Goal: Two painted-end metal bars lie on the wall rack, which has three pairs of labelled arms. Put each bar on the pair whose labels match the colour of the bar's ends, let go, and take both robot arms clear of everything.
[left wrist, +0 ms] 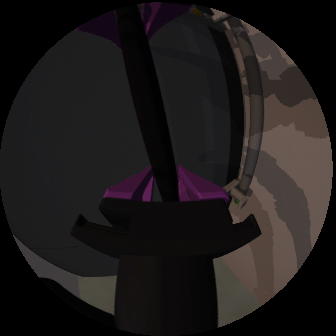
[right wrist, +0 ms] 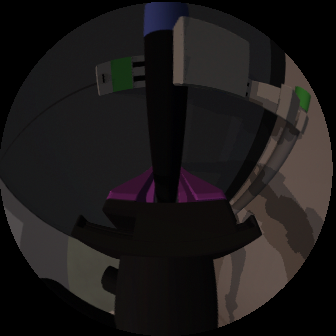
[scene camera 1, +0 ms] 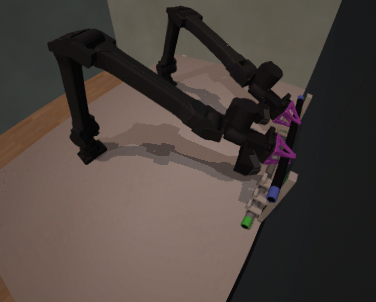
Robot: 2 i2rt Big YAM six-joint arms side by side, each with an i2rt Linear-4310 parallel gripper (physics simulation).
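Places are measured from the left arm's base along level axes (x ahead, y left, z up), in millimetres.
Where they show: left gripper, fingertip midpoint: [left wrist: 165, 168] [scene camera 1: 297, 125]; right gripper, fingertip midpoint: [left wrist: 132, 42] [right wrist: 166, 168] [scene camera 1: 292, 159]; right arm's base, origin of the base link: [scene camera 1: 92, 152].
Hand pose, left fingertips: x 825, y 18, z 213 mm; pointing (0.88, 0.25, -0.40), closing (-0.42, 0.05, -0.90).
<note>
Things, the pixels of their top centre, and the offset from my left fingertips. "*": a spot on its surface instead. Level surfaces: height alone.
- black bar with blue ends, middle of its top: [left wrist: 136, 119] [right wrist: 158, 218] [scene camera 1: 293, 131] dx +11, dy -64, dz +18 mm
- rack, middle of its top: [right wrist: 85, 80] [scene camera 1: 282, 171] dx +80, dy -257, dz +52 mm
- green label, surface spot: [right wrist: 121, 75] * dx +94, dy -250, dz +33 mm
- grey bar with green ends, middle of its top: [left wrist: 253, 107] [scene camera 1: 271, 168] dx +4, dy -66, dz -183 mm
- pale table, its level: dz -213 mm
The black bar with blue ends [scene camera 1: 281, 175] [left wrist: 155, 110] [right wrist: 165, 110] lies along the rack [scene camera 1: 295, 178] [right wrist: 215, 52], beside a green label [right wrist: 121, 75] on a rack arm. Whether it rests on that arm is hard to tell. My left gripper [scene camera 1: 292, 114] [left wrist: 165, 168] is shut on this bar towards its upper end in the scene view. My right gripper [scene camera 1: 285, 151] [right wrist: 166, 168] is shut on the same bar, nearer the lower end. The grey bar with green ends [scene camera 1: 246, 222] [left wrist: 254, 100] [right wrist: 302, 98] lies lower on the rack, to the left, with neither gripper on it.
The rack's light arms and blocks stand close beside both held stretches of the bar. The dark wall [scene camera 1: 325, 200] rises right behind the rack. The pale table [scene camera 1: 150, 225] lies below. My two grippers are close together along the bar.
</note>
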